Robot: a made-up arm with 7 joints.
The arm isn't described. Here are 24 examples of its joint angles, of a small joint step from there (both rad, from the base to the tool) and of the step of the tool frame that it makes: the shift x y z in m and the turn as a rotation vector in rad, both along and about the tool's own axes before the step.
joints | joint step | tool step
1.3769 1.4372 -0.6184 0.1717 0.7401 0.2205 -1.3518 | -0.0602 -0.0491 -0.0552 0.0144 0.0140 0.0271 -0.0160 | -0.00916 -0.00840 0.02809 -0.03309 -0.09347 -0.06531
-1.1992 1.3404 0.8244 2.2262 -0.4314 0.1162 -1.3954 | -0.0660 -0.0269 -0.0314 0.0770 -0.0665 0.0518 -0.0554 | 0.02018 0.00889 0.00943 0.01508 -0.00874 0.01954
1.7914 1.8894 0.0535 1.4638 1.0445 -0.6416 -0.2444 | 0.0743 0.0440 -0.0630 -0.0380 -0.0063 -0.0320 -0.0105 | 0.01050 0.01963 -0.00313 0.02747 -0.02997 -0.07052
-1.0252 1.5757 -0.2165 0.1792 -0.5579 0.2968 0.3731 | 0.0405 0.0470 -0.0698 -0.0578 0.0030 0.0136 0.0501 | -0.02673 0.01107 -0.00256 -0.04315 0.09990 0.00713
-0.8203 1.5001 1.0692 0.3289 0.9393 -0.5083 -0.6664 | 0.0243 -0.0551 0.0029 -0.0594 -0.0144 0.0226 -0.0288 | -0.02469 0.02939 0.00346 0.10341 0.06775 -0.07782
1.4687 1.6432 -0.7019 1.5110 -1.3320 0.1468 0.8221 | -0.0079 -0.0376 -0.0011 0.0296 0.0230 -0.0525 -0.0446 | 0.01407 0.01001 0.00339 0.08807 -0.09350 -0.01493
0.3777 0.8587 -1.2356 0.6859 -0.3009 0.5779 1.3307 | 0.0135 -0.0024 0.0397 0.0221 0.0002 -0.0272 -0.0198 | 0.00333 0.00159 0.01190 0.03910 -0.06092 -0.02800
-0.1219 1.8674 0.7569 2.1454 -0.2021 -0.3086 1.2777 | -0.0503 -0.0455 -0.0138 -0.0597 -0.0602 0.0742 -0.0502 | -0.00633 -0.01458 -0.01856 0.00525 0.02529 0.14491
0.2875 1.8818 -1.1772 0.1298 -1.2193 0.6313 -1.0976 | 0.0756 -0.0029 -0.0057 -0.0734 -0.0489 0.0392 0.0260 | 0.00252 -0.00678 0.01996 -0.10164 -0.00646 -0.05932
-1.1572 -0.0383 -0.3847 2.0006 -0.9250 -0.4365 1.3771 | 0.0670 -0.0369 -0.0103 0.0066 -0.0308 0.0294 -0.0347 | -0.00053 0.02266 -0.00015 0.08362 0.03409 -0.03454
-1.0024 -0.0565 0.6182 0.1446 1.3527 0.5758 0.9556 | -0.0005 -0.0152 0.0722 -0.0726 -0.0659 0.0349 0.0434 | -0.00845 0.01404 0.01274 0.01780 -0.00840 0.07690
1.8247 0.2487 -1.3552 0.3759 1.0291 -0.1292 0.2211 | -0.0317 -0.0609 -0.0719 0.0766 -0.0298 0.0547 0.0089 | -0.00301 -0.04911 -0.01359 -0.16477 0.05894 -0.05803
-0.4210 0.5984 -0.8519 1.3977 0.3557 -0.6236 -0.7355 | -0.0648 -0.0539 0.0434 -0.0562 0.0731 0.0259 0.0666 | -0.01509 -0.00791 0.02093 0.03067 0.13351 0.03745
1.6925 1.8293 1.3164 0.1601 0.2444 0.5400 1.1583 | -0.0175 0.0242 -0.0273 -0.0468 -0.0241 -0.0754 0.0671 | 0.00264 -0.00073 -0.00076 -0.03332 0.03545 -0.07094
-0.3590 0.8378 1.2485 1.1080 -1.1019 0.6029 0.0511 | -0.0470 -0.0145 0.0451 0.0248 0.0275 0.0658 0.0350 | -0.01356 0.00326 -0.00137 -0.03124 0.08226 0.01915
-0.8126 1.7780 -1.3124 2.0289 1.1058 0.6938 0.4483 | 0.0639 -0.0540 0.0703 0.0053 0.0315 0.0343 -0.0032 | 0.02337 0.00189 0.00574 0.01226 -0.09772 -0.04390
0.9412 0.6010 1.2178 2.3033 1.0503 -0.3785 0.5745 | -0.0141 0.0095 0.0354 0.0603 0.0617 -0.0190 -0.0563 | 0.01070 -0.00410 -0.00859 0.01951 -0.07622 0.01244
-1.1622 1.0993 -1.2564 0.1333 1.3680 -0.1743 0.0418 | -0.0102 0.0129 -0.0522 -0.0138 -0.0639 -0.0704 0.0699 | -0.00350 0.00934 0.00168 -0.07149 -0.04580 -0.13100
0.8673 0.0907 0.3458 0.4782 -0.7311 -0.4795 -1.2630 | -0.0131 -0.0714 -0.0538 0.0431 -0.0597 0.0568 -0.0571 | 0.01931 -0.01236 0.02986 -0.02480 -0.04566 -0.00705
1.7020 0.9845 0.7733 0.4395 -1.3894 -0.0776 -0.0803 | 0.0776 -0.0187 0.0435 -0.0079 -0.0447 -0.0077 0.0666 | 0.01268 0.00484 -0.00357 -0.05079 -0.00052 0.07067
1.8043 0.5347 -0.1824 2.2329 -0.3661 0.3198 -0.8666 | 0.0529 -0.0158 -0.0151 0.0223 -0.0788 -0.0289 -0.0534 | 0.00874 -0.00474 -0.00795 0.11563 -0.10583 0.02804
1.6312 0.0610 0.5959 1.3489 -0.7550 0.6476 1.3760 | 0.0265 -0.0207 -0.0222 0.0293 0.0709 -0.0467 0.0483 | 0.01543 -0.00897 -0.00299 -0.10050 -0.09777 -0.07907
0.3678 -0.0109 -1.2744 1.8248 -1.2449 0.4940 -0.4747 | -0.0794 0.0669 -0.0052 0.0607 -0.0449 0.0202 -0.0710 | 0.00148 0.01121 0.02715 0.04590 0.03173 -0.01869
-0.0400 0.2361 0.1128 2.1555 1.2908 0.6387 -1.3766 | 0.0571 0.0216 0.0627 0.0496 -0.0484 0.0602 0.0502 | 0.02307 -0.00102 0.00900 -0.05362 -0.13650 -0.00506
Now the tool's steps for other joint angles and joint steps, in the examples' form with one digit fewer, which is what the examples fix.
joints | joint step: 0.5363 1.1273 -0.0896 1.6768 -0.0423 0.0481 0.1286 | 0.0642 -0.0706 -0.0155 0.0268 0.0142 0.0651 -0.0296
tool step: 0.0136 -0.0073 -0.0111 0.0747 -0.0054 0.0799
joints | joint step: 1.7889 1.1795 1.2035 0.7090 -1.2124 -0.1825 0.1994 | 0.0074 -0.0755 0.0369 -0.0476 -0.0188 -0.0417 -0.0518
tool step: -0.0031 -0.0431 0.0082 -0.0478 -0.0059 0.0542
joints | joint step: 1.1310 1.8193 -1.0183 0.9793 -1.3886 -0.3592 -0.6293 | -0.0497 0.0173 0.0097 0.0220 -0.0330 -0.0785 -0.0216
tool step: -0.0004 0.0029 0.0007 0.0037 -0.1228 0.0053
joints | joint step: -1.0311 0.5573 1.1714 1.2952 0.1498 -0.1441 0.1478 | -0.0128 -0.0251 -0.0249 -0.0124 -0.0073 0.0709 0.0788
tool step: -0.0101 -0.0060 0.0090 -0.1045 0.1152 0.0082
